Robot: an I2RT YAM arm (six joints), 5 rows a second.
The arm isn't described. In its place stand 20 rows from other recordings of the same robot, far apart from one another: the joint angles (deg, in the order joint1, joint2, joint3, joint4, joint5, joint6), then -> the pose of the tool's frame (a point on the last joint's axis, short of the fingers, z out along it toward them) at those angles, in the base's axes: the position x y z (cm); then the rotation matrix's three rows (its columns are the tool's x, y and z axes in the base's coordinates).
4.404, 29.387, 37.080, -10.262, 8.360, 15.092 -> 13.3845, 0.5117, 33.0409; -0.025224, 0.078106, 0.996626; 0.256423, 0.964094, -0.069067; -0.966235, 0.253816, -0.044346
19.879, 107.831, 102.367, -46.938, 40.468, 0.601 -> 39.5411, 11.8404, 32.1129; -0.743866, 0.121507, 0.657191; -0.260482, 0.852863, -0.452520; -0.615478, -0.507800, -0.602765
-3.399, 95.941, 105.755, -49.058, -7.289, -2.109 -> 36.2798, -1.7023, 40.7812; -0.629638, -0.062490, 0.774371; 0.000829, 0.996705, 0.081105; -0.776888, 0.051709, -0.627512
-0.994, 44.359, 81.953, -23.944, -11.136, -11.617 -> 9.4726, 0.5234, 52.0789; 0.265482, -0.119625, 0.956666; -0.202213, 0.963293, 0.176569; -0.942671, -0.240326, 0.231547
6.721, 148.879, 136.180, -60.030, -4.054, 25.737 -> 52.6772, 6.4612, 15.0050; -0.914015, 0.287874, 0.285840; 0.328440, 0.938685, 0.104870; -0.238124, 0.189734, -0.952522
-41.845, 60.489, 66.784, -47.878, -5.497, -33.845 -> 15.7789, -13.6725, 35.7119; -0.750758, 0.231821, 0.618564; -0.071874, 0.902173, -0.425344; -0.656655, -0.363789, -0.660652
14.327, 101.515, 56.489, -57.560, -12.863, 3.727 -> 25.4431, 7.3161, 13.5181; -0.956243, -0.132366, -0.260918; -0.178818, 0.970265, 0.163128; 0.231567, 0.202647, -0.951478
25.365, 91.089, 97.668, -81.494, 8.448, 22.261 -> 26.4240, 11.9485, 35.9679; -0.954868, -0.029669, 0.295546; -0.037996, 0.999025, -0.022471; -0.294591, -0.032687, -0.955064
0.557, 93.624, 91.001, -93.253, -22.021, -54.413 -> 27.3079, 1.6004, 31.9258; -0.602739, -0.791829, -0.098548; -0.759800, 0.531812, 0.374006; -0.243740, 0.300305, -0.922176
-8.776, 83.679, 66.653, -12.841, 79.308, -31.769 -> 30.3664, -8.2275, 32.1390; -0.876715, 0.480925, 0.009081; 0.036509, 0.085357, -0.995681; -0.479623, -0.872597, -0.092391
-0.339, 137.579, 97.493, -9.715, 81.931, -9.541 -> 49.1738, -3.8157, 11.9391; -0.859290, 0.504421, 0.084739; -0.018182, 0.135442, -0.990618; -0.511166, -0.852769, -0.107212
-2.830, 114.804, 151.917, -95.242, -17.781, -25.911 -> 34.7008, -0.6269, 45.7191; -0.713108, -0.473212, 0.517250; -0.381358, 0.880945, 0.280183; -0.588255, 0.002544, -0.808672
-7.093, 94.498, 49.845, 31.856, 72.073, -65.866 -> 33.3221, -7.5596, 22.8365; -0.964794, 0.191406, 0.180377; -0.163015, 0.103006, -0.981232; -0.206393, -0.976091, -0.068178
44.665, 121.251, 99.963, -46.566, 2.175, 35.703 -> 31.9816, 31.4199, 20.4663; -0.938950, -0.177726, 0.294596; -0.108096, 0.965278, 0.237810; -0.326632, 0.191447, -0.925559
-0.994, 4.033, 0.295, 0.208, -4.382, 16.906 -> 11.4360, 0.0737, 16.9227; -0.076045, -0.038502, 0.996361; 0.291315, 0.954798, 0.059130; -0.953600, 0.294752, -0.061391
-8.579, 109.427, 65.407, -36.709, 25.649, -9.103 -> 33.6639, -6.6370, 13.0658; -0.995788, 0.046471, 0.079034; 0.005991, 0.893171, -0.449678; -0.091488, -0.447310, -0.889687
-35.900, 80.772, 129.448, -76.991, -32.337, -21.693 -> 16.1840, -9.3644, 54.8328; -0.399140, -0.036105, 0.916179; -0.096618, 0.995317, -0.002869; -0.911785, -0.089664, -0.400760
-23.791, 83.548, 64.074, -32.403, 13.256, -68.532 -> 27.8897, -13.1877, 26.5245; -0.749403, -0.478787, 0.457339; -0.659563, 0.600393, -0.452222; -0.058065, -0.640540, -0.765726
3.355, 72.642, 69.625, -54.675, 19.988, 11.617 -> 24.6777, 0.2277, 32.1681; -0.800804, 0.294677, 0.521420; 0.142618, 0.939369, -0.311843; -0.581698, -0.175361, -0.794277
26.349, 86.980, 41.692, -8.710, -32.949, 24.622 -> 24.4249, 14.2583, 16.1205; -0.933567, -0.296992, 0.200620; -0.072240, 0.704201, 0.706316; -0.351047, 0.644901, -0.678873
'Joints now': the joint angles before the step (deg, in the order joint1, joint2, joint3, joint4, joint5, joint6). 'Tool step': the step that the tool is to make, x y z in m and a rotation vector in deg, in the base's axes. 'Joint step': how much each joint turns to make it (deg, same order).
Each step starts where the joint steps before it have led.
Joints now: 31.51, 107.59, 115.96, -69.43, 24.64, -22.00
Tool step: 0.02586, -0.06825, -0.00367, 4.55, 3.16, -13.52
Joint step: -11.22, 0.02, -0.08, -2.67, -3.77, 4.96
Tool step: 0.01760, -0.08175, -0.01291, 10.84, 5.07, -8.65
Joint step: -13.74, 0.07, -2.12, -0.33, -12.75, 0.37
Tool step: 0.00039, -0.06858, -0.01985, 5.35, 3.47, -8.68
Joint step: -10.87, 0.00, -4.09, 0.72, -5.83, 0.01
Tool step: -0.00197, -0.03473, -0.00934, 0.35, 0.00, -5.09
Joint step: -5.24, 0.00, -2.18, 2.14, -0.38, -0.02
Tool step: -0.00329, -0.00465, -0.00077, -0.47, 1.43, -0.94
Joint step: -0.70, 0.00, 0.01, -1.34, 0.75, -0.01
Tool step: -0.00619, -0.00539, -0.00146, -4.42, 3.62, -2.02
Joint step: -0.48, 0.00, -0.04, -2.71, 5.24, -0.04
